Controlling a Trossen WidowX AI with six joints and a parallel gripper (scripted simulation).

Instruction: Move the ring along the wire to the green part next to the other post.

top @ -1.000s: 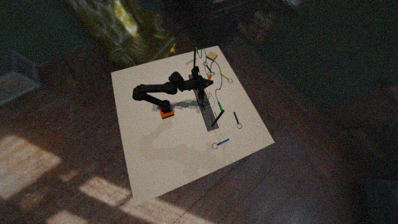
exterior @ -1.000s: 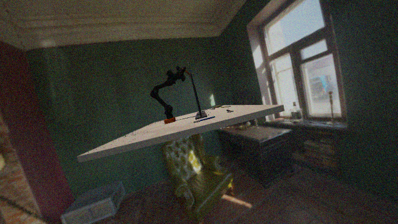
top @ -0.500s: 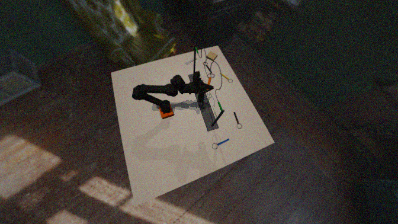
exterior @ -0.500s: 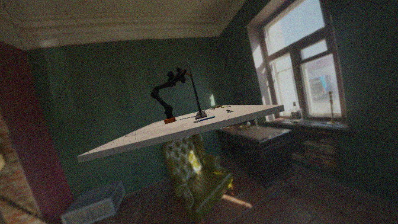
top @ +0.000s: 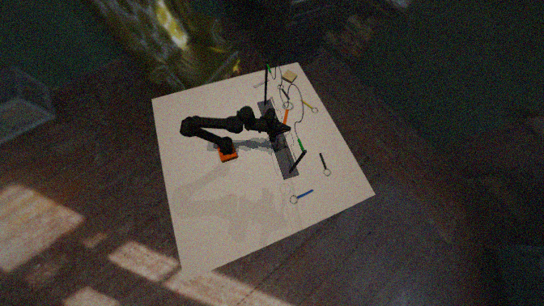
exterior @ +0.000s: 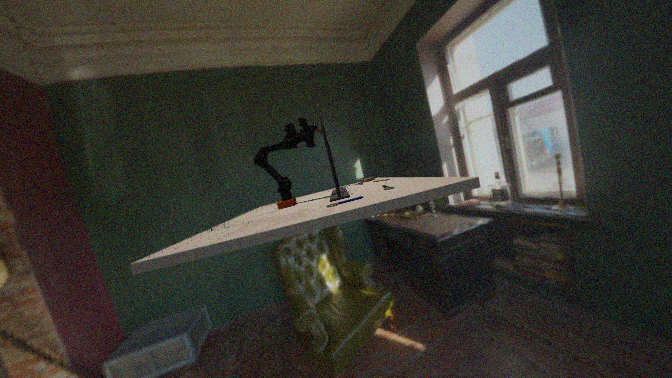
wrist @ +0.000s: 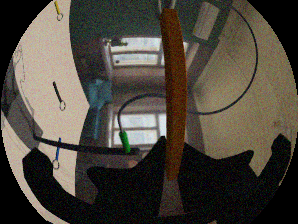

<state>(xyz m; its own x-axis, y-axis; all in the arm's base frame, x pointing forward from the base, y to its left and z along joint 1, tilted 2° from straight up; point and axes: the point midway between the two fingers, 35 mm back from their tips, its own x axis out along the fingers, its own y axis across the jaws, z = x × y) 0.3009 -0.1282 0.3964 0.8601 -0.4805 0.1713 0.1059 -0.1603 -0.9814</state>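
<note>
Now: gripper tip 90 mm to the right of the ring with orange handle, 10 mm short of it and 10 mm above it. The rest, counted from my gripper tip: yellow-handled ring 440 mm below, 390 mm ahead, 350 mm to the left; then blue-handled ring 440 mm below, 280 mm to the right, 40 mm ahead; then black-handled ring 440 mm below, 290 mm ahead, 150 mm to the right.
</note>
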